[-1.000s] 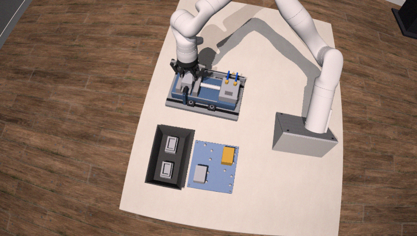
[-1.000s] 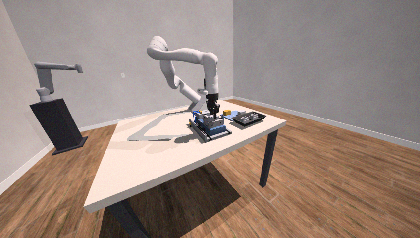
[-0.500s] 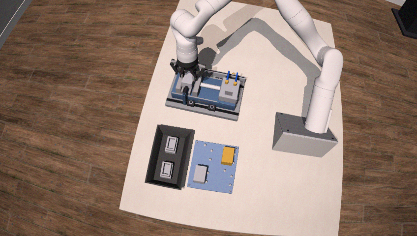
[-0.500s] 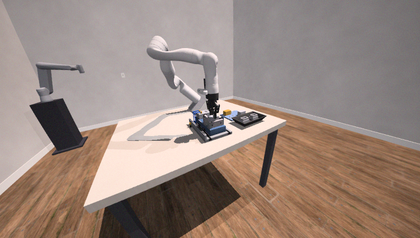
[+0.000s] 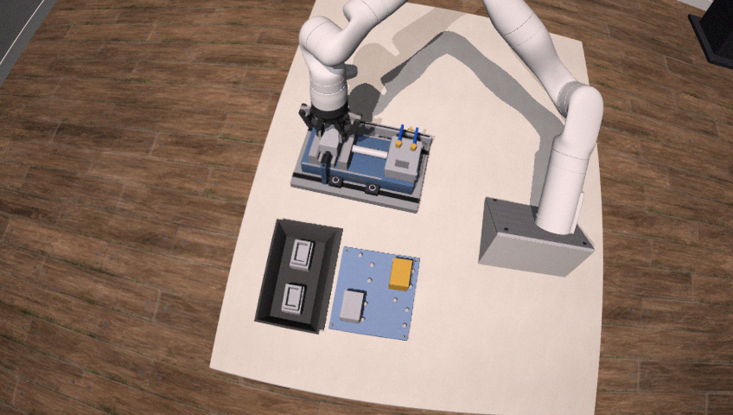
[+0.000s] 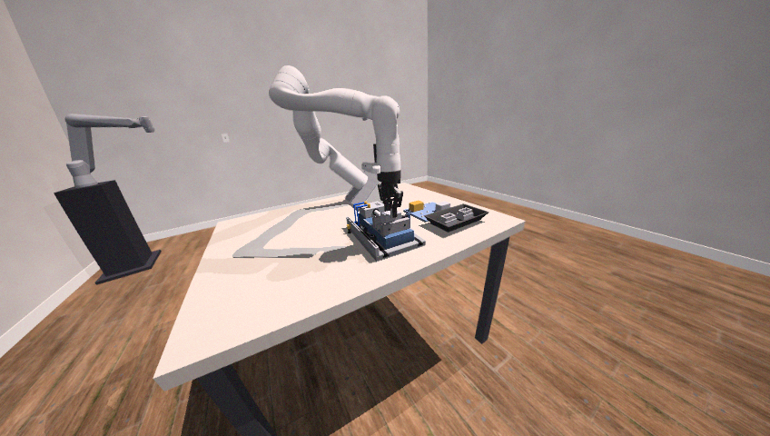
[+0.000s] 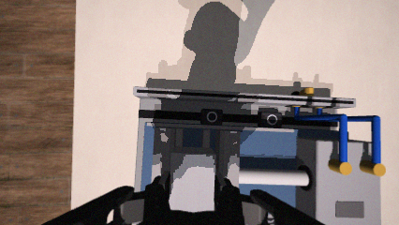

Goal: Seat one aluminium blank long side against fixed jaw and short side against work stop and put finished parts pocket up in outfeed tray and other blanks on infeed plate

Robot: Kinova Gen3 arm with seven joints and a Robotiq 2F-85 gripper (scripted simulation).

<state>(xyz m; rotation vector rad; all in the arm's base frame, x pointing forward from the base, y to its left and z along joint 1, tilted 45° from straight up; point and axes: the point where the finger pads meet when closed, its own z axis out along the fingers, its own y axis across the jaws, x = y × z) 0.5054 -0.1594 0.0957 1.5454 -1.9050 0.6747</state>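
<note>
The white rod lies 90 mm behind my hand, 10 mm to the left of it and 40 mm below it. Round my hand: hose block: 160 mm behind, 30 mm to the left, 40 mm below; then blue vise: 70 mm behind, 10 mm to the left, 80 mm below; then brass blank: 170 mm behind, 280 mm to the left, 100 mm below.
</note>
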